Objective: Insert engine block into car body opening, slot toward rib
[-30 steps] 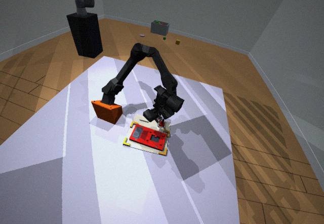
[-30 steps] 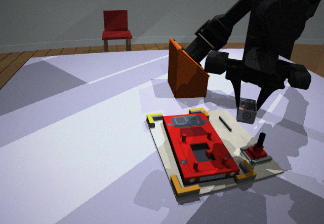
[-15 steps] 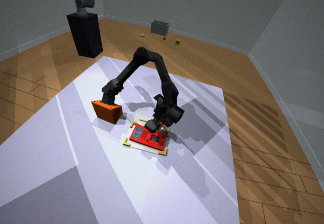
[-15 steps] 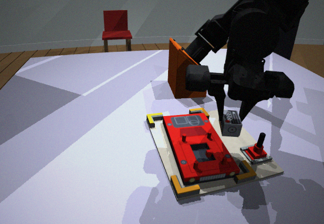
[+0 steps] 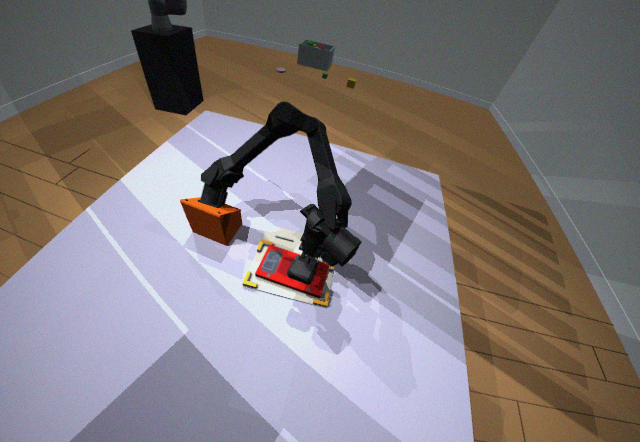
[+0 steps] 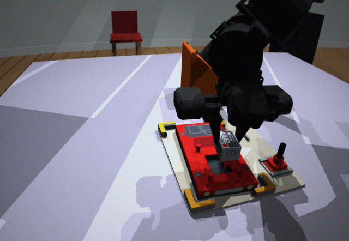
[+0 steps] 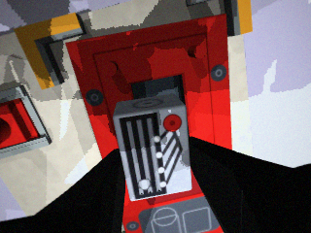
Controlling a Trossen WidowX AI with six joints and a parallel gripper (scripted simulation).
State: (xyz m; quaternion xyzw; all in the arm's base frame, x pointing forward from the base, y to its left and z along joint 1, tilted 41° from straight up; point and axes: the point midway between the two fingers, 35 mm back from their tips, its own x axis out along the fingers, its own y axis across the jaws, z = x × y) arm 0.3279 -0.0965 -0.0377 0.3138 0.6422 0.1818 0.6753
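My gripper tip is 110 mm to the right of the black post, 30 mm short of it and 30 mm above it. The rest, counted from my gripper tip: grey engine block (10 mm below).
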